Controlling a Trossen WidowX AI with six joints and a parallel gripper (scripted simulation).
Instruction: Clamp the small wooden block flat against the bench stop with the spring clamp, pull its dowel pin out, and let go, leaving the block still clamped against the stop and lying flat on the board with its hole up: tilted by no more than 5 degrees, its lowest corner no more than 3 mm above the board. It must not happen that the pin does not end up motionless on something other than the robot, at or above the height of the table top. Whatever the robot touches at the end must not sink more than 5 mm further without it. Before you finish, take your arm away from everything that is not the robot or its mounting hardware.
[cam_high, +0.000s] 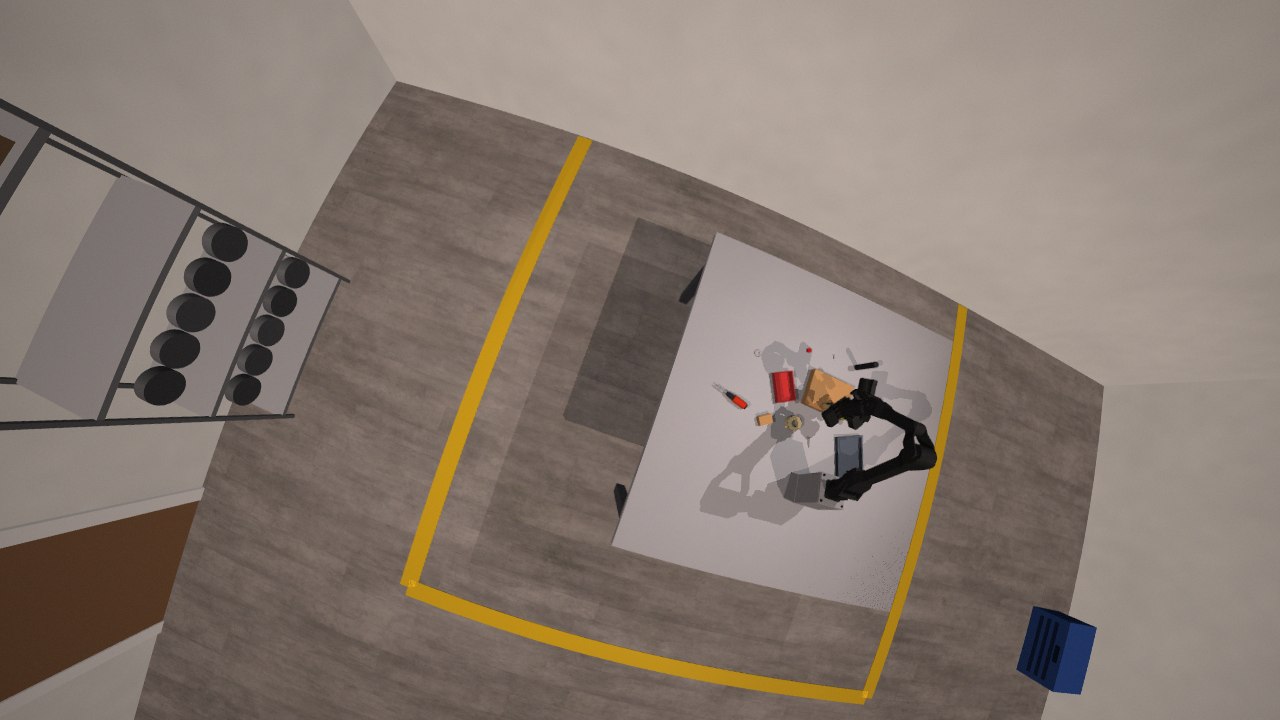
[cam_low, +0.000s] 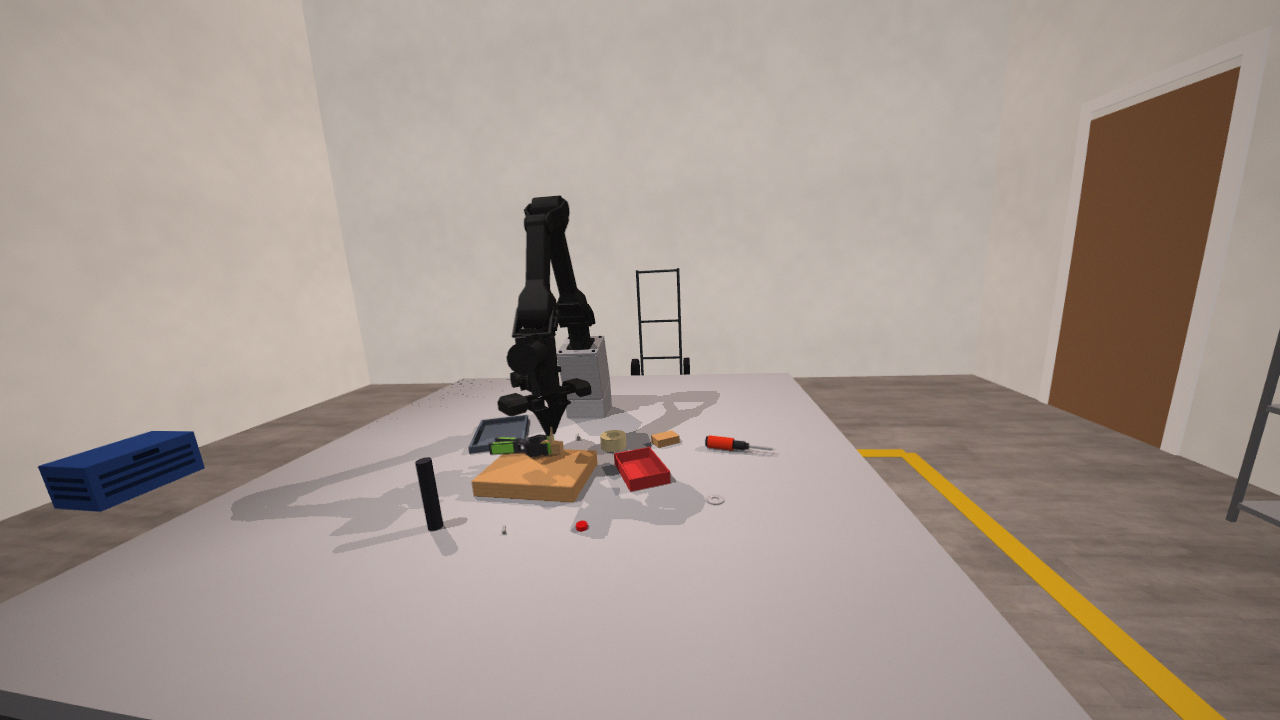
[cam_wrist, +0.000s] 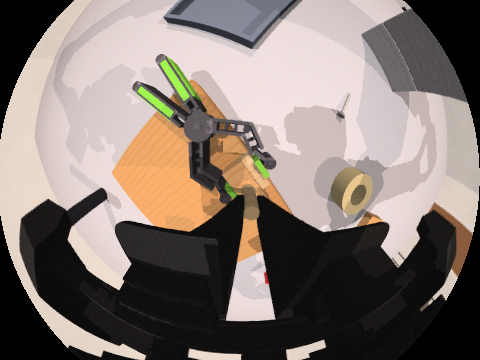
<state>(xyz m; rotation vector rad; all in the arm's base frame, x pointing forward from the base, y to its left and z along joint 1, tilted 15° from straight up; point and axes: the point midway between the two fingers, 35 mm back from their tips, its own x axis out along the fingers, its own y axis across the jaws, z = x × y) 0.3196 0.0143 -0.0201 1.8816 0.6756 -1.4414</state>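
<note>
Right now my hand is 4 cm above the dowel pin. Round my hand: bench stop (1 cm behind, 1 cm to the right, 6 cm below); wooden board (6 cm ahead, 1 cm to the right, 9 cm below); small wooden block (6 cm below).
</note>
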